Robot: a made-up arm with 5 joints.
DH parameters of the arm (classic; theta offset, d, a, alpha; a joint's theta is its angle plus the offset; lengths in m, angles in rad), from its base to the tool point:
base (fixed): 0 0 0 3.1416
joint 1: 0 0.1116 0.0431 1.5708
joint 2: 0 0.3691 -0.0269 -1.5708
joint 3: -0.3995 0 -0.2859 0
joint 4: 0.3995 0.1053 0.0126 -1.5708
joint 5: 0 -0.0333 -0.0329 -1.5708
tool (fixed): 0 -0.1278 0 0
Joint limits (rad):
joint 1: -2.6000..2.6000
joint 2: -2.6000..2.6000
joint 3: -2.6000..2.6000
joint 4: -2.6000..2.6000
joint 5: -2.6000..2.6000
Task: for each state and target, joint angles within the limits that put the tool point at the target. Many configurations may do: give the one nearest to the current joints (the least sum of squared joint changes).
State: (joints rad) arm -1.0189 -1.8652 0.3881 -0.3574 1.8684
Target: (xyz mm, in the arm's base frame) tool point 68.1 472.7 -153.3
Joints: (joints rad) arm -0.4262 -2.2752 0.4202 -0.3775 1.5857
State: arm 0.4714 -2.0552 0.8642 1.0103 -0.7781
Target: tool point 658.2 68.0 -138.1
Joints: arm 0.9416 -2.3487 0.8635 1.0349 -0.6469
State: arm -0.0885 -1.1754 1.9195 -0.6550 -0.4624
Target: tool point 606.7 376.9 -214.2
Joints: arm 0.6494 -1.1064 1.9638 -0.5167 0.0950
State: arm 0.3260 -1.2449 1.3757 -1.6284 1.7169
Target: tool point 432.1 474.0 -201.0
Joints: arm 0.5274 -1.2388 1.3222 -1.2995 1.7425
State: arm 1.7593 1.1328 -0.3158 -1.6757 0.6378
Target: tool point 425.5 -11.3 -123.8
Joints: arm 2.4953 0.6049 -0.2293 -1.5027 0.7070
